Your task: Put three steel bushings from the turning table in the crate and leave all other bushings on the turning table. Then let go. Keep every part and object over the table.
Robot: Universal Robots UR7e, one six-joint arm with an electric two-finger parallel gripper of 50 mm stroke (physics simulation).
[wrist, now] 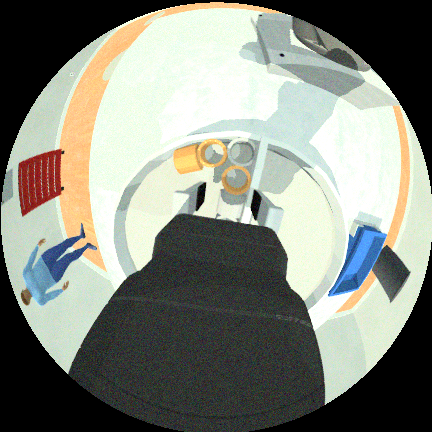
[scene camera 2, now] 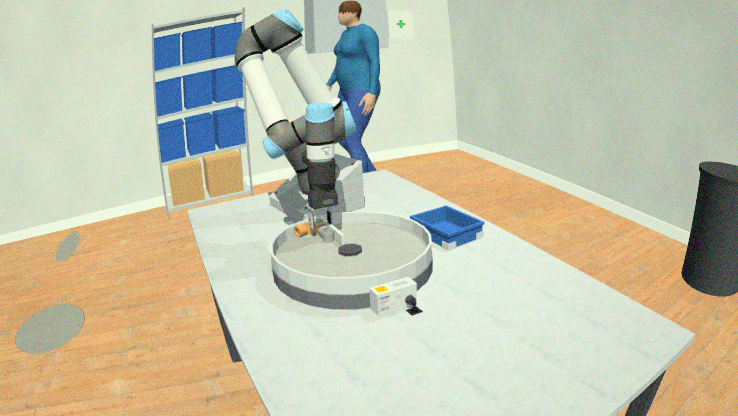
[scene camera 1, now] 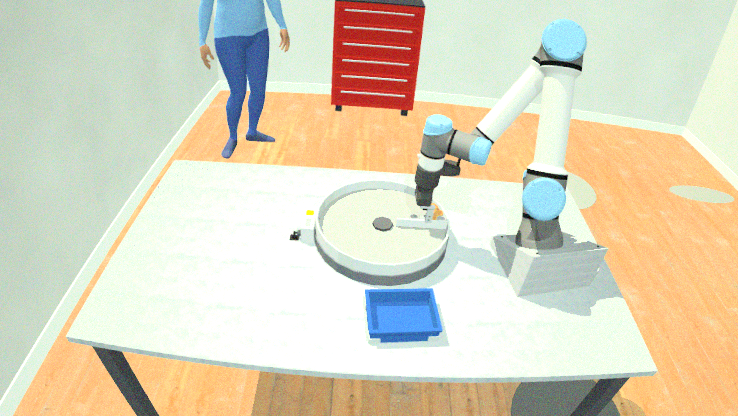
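Seen in the pictures: gripper, between the fingertips: (wrist: 228, 194) (scene camera 2: 321, 225) (scene camera 1: 426, 215); arm's base, origin of its link: (scene camera 1: 539, 243).
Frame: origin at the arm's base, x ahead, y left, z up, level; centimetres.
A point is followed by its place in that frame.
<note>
My gripper (scene camera 1: 428, 214) @(z -2.2, x 31.6, y -19.0 cm) (scene camera 2: 320, 221) @(z -2.2, x 31.6, y -19.0 cm) (wrist: 228, 194) @(z -2.2, x 31.6, y -19.0 cm) is open and points down, low over the turning table (scene camera 1: 382, 266) @(z -3.0, x 49.5, y 1.7 cm) (scene camera 2: 351, 284) @(z -3.8, x 63.3, y -30.6 cm) (wrist: 120, 220) @(z -4.2, x 36.7, y -37.2 cm). A steel bushing (scene camera 2: 327, 235) (wrist: 227, 207) seems to lie on its side below and between the open fingers, partly hidden in the wrist view. Another steel bushing (wrist: 241, 152) stands upright near the rim. Orange bushings are close by: one (wrist: 236, 180) stands just beyond the fingers, one (wrist: 212, 153) stands by the rim, and one (wrist: 186, 159) @(z -2.1, x 27.7, y -23.5 cm) lies beside it. The blue crate (scene camera 1: 403, 334) @(z -7.2, x 47.3, y 22.5 cm) (scene camera 2: 465, 236) @(z -8.2, x 55.3, y 14.7 cm) (wrist: 369, 255) @(z -8.4, x 45.6, y 22.2 cm) shows no bushing inside.
A pale straight bar (scene camera 1: 421, 224) @(z -3.7, x 33.7, y -16.4 cm) (wrist: 260, 170) @(z -2.2, x 28.7, y -15.7 cm) runs inward from the turning table's rim, right beside the bushings. A dark round hub (scene camera 1: 382, 223) @(z -4.4, x 45.8, y -18.7 cm) (scene camera 2: 349, 250) @(z -4.4, x 46.7, y -19.8 cm) sits at the turning table's centre. A white control box (scene camera 2: 392, 297) @(z -6.4, x 70.5, y -24.6 cm) stands against its outside. The robot's base block (scene camera 1: 555, 271) @(z -1.1, x -0.8, y 11.3 cm) stands near the table's edge.
</note>
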